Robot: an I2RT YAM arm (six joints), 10 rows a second.
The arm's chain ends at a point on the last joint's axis. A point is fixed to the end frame.
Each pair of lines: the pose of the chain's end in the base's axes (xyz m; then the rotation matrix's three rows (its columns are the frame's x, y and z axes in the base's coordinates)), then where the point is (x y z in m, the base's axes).
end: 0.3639 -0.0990 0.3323; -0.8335 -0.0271 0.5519; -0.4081 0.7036 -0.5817; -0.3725 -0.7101 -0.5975
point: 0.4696 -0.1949 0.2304
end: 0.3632 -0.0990 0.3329; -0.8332 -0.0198 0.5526; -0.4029 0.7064 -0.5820; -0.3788 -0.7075 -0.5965
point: 0.4690 -0.1950 0.2313
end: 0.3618 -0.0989 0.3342; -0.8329 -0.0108 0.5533; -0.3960 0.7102 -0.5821; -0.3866 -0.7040 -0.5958
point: 0.4678 -0.1950 0.2328
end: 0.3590 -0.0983 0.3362; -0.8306 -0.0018 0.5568; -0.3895 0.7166 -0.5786; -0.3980 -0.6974 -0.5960
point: 0.4656 -0.1938 0.2349
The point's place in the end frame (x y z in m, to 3 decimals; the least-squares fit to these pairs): -0.011 0.002 0.175
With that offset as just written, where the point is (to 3 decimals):
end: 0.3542 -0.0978 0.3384; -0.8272 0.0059 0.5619; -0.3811 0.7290 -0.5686; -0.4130 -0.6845 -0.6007
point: 0.462 -0.192 0.236
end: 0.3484 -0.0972 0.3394; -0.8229 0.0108 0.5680; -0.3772 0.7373 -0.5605; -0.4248 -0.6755 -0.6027
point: 0.457 -0.190 0.237
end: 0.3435 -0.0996 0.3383; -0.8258 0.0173 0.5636; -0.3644 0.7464 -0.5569; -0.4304 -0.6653 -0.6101
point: 0.451 -0.192 0.235
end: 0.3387 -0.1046 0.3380; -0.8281 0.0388 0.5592; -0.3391 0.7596 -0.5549; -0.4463 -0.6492 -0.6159
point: 0.446 -0.196 0.234
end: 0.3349 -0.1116 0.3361; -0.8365 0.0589 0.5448; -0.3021 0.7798 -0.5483; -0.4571 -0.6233 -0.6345
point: 0.440 -0.203 0.229
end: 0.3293 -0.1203 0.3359; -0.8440 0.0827 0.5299; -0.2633 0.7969 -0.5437; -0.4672 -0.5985 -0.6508
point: 0.431 -0.211 0.226
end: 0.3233 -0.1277 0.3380; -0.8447 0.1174 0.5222; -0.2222 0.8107 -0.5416; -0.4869 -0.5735 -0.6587
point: 0.424 -0.218 0.227
